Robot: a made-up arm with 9 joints. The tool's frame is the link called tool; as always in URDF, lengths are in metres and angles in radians. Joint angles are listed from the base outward.
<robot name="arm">
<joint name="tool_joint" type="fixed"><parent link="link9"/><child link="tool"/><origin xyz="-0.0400 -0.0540 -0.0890" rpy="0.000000 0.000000 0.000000"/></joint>
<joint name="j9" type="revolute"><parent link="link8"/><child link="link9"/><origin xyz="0.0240 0.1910 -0.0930" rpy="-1.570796 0.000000 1.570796"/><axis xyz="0 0 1"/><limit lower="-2.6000" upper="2.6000"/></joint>
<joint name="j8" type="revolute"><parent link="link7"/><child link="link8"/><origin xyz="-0.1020 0.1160 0.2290" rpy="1.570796 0.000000 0.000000"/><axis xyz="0 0 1"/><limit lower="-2.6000" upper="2.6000"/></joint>
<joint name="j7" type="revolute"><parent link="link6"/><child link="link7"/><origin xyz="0.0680 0.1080 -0.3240" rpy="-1.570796 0.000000 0.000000"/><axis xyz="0 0 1"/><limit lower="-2.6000" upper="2.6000"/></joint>
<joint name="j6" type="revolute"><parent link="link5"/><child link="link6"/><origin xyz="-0.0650 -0.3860 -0.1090" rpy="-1.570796 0.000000 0.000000"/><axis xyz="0 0 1"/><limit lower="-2.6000" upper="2.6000"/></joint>
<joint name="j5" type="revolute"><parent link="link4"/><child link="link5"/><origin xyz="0.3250 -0.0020 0.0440" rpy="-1.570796 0.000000 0.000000"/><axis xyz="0 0 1"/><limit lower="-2.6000" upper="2.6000"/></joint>
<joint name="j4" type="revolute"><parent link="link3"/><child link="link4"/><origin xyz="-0.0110 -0.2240 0.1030" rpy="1.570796 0.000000 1.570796"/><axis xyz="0 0 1"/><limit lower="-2.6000" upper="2.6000"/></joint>
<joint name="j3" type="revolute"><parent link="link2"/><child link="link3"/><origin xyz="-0.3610 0.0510 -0.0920" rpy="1.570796 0.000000 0.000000"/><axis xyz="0 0 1"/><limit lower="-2.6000" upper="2.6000"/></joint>
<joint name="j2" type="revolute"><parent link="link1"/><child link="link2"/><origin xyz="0.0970 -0.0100 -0.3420" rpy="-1.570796 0.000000 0.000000"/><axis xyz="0 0 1"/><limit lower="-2.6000" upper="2.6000"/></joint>
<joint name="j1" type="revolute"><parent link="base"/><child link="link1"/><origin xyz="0.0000 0.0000 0.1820" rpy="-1.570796 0.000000 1.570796"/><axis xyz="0 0 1"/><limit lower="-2.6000" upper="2.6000"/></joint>
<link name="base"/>
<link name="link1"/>
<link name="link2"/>
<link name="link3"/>
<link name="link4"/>
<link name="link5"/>
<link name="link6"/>
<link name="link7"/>
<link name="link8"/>
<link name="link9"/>
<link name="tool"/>
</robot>
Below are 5 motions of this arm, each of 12 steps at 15 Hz.
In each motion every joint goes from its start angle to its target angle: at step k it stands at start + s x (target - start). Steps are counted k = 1, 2, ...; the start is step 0. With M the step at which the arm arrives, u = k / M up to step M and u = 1 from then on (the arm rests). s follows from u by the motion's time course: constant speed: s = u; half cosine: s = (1 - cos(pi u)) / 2; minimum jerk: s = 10 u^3 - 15 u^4 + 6 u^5.
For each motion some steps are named. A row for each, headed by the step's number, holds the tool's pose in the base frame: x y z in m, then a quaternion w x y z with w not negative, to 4 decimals.
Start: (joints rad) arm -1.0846 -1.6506 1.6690 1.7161 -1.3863 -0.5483 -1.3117 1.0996 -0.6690
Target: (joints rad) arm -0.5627 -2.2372 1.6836 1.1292 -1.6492 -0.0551 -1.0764 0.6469 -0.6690
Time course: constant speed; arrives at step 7
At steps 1, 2, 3, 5, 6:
1: 0.9372 0.6651 0.5269 0.8961 0.0560 -0.4386 -0.0379
2: 0.8598 0.6988 0.5899 0.8692 0.0509 -0.4913 -0.0214
3: 0.7626 0.7349 0.6392 0.8419 0.0555 -0.5367 0.0012
5: 0.5239 0.7933 0.6886 0.7914 0.0888 -0.6012 0.0657
6: 0.3919 0.8055 0.6891 0.7701 0.1143 -0.6183 0.1078

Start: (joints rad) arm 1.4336 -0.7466 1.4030 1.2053 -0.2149 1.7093 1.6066 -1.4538 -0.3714
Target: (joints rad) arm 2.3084 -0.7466 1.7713 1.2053 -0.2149 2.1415 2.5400 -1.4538 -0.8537
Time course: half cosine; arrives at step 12
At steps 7, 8, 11, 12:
7: 0.3670 -0.4727 0.3786 0.0339 0.7717 -0.6297 0.0831
8: 0.3777 -0.4277 0.4473 0.1051 0.7558 -0.6362 0.1142
11: 0.4042 -0.3173 0.5529 0.2398 0.7058 -0.6409 0.1832
12: 0.4065 -0.3084 0.5590 0.2494 0.7012 -0.6408 0.1886

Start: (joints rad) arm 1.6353 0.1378 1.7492 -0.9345 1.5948 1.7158 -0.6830 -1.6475 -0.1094
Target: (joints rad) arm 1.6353 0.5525 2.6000 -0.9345 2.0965 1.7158 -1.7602 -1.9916 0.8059
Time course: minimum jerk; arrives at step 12
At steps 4, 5, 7, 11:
4: 1.2032 0.0150 0.9418 0.5878 0.4109 0.3344 -0.6115
5: 1.1529 0.0955 0.9589 0.6104 0.3898 0.2825 -0.6290
7: 1.0430 0.2350 0.9425 0.6366 0.3498 0.1344 -0.6740
11: 0.9428 0.3102 0.8663 0.6257 0.3015 -0.0806 -0.7149

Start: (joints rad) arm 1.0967 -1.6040 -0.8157 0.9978 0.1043 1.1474 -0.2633 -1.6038 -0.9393
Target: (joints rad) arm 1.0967 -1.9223 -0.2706 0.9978 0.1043 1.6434 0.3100 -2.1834 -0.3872
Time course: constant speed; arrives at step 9
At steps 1, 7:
1: -0.0839 0.5927 0.4760 0.2317 -0.7902 0.5355 0.1875
7: -0.0906 0.3567 0.5584 0.0576 -0.6949 0.6278 0.3460

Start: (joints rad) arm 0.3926 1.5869 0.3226 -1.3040 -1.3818 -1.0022 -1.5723 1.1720 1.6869
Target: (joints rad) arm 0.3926 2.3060 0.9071 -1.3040 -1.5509 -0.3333 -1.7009 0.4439 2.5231
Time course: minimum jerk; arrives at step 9
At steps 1, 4, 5, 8, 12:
1: 0.8669 0.7261 0.3132 0.1330 -0.7492 0.3375 0.5542
4: 1.0435 0.4769 0.3647 0.2241 -0.6055 0.6070 0.4634
5: 1.0850 0.3216 0.4046 0.2849 -0.4869 0.7126 0.4171
8: 1.0546 0.0326 0.4823 0.4139 -0.2175 0.8153 0.3417
12: 1.0516 0.0245 0.4844 0.4179 -0.2089 0.8163 0.3397

